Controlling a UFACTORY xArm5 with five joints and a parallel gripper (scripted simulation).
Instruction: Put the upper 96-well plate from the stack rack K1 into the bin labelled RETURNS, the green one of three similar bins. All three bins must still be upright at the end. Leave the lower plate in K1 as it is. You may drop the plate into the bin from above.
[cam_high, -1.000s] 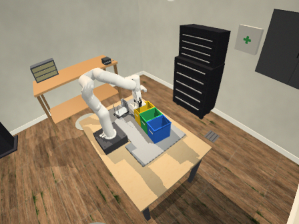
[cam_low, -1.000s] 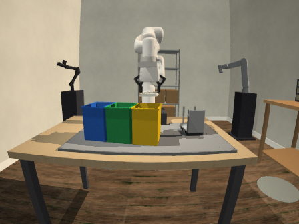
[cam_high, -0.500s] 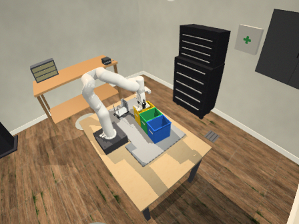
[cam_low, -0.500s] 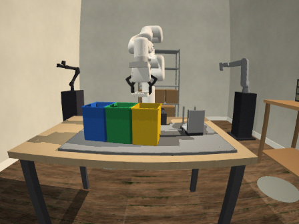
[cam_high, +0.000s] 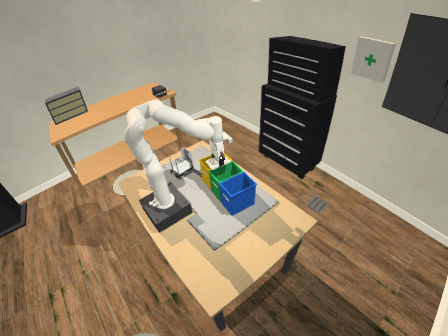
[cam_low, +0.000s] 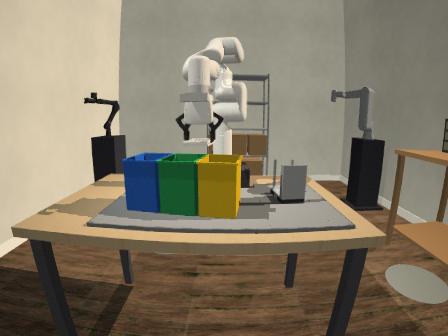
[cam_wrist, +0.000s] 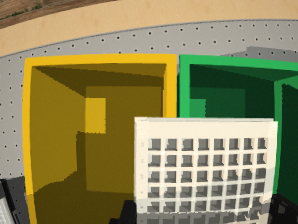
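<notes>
My gripper is now 2 cm short of the green bin, 5 cm to the left of it and 15 cm above it. Also, from my hand: yellow bin (3 cm ahead, 8 cm to the left, 15 cm below); then blue bin (19 cm to the right, 15 cm below); then white 96-well plate (1 cm below).
</notes>
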